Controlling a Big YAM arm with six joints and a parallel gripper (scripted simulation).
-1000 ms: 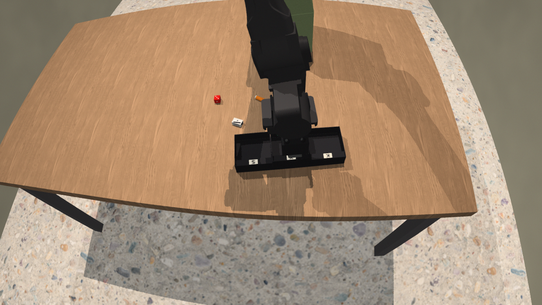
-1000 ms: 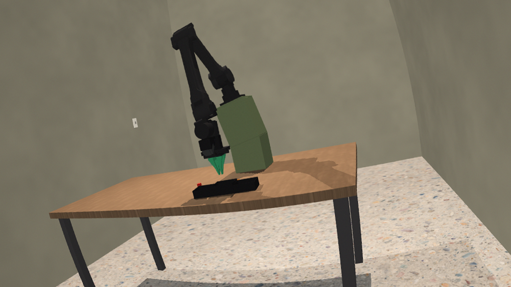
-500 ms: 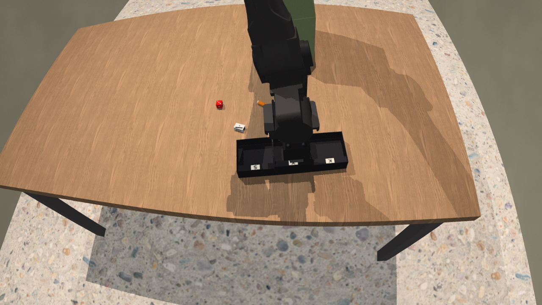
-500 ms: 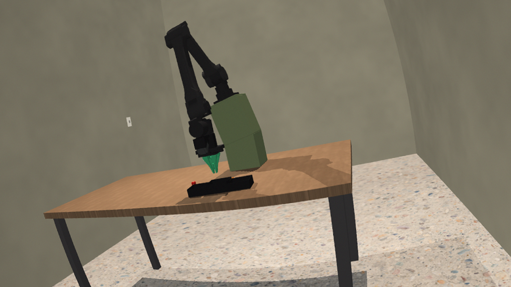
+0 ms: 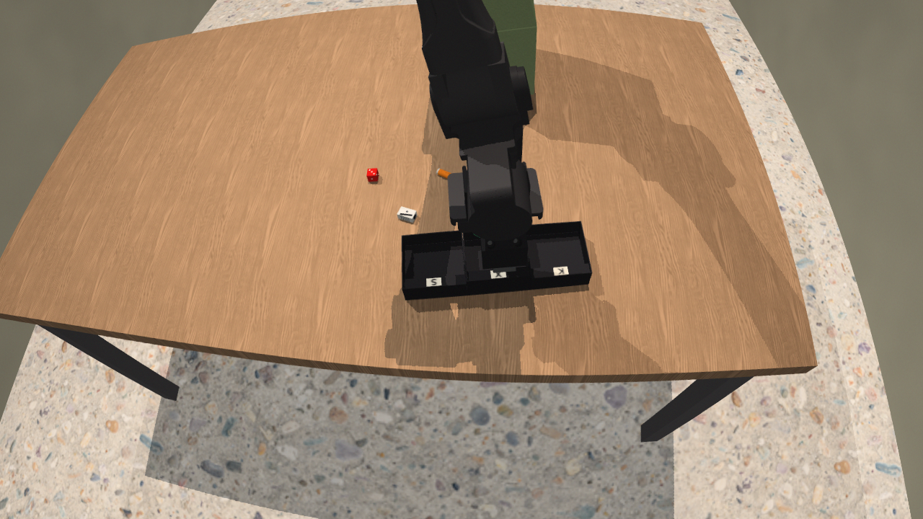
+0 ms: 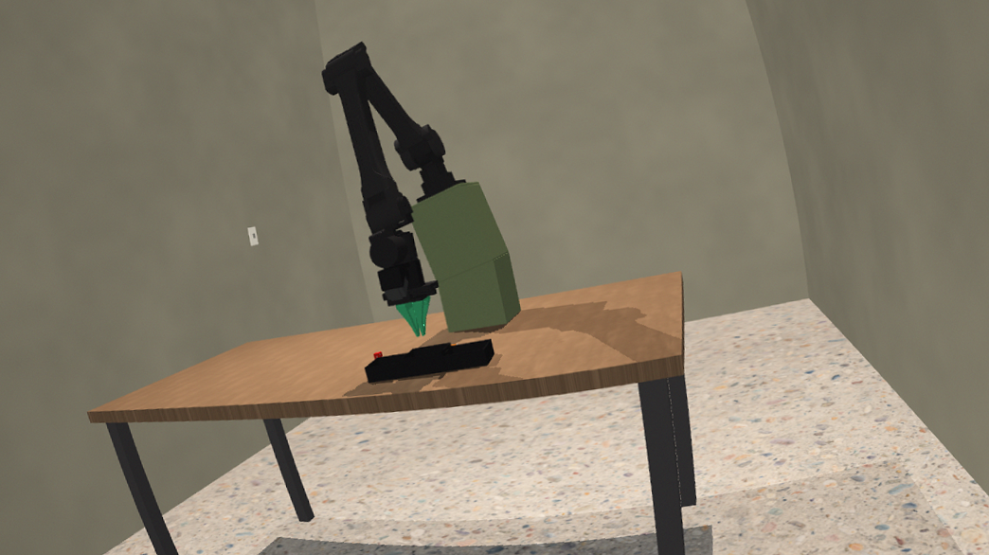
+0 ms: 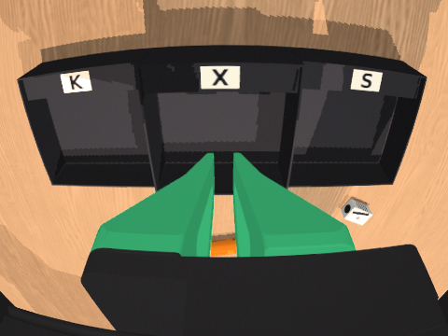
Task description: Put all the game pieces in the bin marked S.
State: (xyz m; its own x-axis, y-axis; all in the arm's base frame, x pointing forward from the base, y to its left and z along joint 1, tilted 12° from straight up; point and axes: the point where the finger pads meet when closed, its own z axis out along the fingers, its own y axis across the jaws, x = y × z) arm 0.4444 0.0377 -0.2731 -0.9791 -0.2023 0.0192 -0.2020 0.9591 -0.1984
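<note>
The black bin marked S is 60 mm below my hand. Also, from my hand: white domino (100 mm behind, 20 mm to the left, 70 mm below); then orange cylinder (150 mm behind, 90 mm to the right, 70 mm below); then grey-white sharpener (70 mm behind, 130 mm to the right, 70 mm below).
</note>
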